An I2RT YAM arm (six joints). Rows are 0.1 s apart.
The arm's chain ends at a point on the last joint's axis. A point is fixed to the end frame.
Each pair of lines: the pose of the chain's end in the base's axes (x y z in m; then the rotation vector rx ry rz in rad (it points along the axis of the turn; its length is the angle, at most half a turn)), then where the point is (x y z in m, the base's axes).
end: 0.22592, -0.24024, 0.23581, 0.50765, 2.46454, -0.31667
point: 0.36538 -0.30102 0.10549
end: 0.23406, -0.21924, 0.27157, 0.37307, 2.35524, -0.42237
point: 0.38777 -0.28635 0.16204
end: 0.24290, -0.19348, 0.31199, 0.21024, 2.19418, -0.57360
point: 0.41208 -0.26657 0.23348
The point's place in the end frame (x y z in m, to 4 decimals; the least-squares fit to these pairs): -0.0437 0.0187 0.1946
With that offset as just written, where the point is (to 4 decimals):
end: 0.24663, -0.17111, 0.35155, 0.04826, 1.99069, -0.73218
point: 0.4288 -0.2442 0.3116
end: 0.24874, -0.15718, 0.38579, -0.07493, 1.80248, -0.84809
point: 0.4378 -0.2231 0.3799
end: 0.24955, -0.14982, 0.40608, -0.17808, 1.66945, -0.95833
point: 0.4404 -0.2087 0.4220
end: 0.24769, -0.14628, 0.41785, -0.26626, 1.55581, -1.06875
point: 0.4382 -0.1988 0.4504
